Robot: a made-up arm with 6 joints.
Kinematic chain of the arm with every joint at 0, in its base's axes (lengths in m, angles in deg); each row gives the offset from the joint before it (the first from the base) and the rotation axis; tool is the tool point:
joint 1: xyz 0 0 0.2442 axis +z
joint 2: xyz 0 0 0 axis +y
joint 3: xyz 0 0 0.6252 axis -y
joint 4: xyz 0 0 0 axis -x
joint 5: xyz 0.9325 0 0 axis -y
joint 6: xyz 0 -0.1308 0 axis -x
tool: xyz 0 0 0
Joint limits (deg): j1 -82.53..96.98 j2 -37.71..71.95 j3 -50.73..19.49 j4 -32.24..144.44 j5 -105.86..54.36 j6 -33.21..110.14
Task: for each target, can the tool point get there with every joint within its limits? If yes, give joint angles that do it. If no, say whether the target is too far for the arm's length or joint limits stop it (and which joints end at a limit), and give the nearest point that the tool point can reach.
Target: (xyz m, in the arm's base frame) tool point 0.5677 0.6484 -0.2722
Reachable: yes | joints 55.80 55.39 -18.03 36.58 -7.43 28.67
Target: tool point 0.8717 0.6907 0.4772
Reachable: yes | joints 39.96 22.22 -7.10 76.52 19.89 35.69
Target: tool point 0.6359 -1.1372 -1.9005
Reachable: no: too far | nearest point 0.4234 -0.7571 -0.4633 | short by 1.502 m
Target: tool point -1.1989 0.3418 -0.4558
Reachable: no: joint limits stop it (at a limit: joint 1, joint 4) | nearest point -0.1646 0.4684 -0.4558 | short by 1.042 m
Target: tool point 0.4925 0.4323 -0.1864
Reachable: yes | joints 44.07 40.32 -42.02 75.85 -1.57 26.65
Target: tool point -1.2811 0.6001 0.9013
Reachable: no: joint limits stop it (at a limit: joint 1, joint 4) | nearest point -0.1969 0.7328 0.9013 | short by 1.092 m
